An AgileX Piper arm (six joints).
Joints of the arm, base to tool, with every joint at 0 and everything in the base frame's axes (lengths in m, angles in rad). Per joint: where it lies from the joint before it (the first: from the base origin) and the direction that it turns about. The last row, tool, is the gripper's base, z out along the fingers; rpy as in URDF.
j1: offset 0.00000 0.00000 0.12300 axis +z
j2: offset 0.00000 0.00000 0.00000 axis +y
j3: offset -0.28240 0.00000 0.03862 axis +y
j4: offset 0.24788 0.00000 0.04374 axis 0.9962 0 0.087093
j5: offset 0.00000 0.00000 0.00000 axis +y
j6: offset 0.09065 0.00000 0.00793 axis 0.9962 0 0.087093
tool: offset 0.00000 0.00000 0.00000 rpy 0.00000 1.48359 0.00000
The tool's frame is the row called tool.
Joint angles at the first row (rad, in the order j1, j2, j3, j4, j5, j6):
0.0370, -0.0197, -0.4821, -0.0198, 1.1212, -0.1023
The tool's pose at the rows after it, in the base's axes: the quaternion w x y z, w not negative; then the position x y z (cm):
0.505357 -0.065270 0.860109 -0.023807 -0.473 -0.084 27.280
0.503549 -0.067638 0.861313 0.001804 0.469 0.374 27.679
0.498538 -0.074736 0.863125 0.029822 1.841 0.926 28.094
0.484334 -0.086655 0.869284 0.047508 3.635 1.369 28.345
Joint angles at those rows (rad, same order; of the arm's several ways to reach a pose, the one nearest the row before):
0.0370, 0.0014, -0.4911, -0.0082, 1.0869, -0.1149
0.0369, 0.0530, -0.4928, 0.0454, 1.0432, -0.1198
0.0370, 0.1263, -0.4928, 0.1134, 0.9842, -0.1444
0.0370, 0.2232, -0.4927, 0.1707, 0.9238, -0.1899

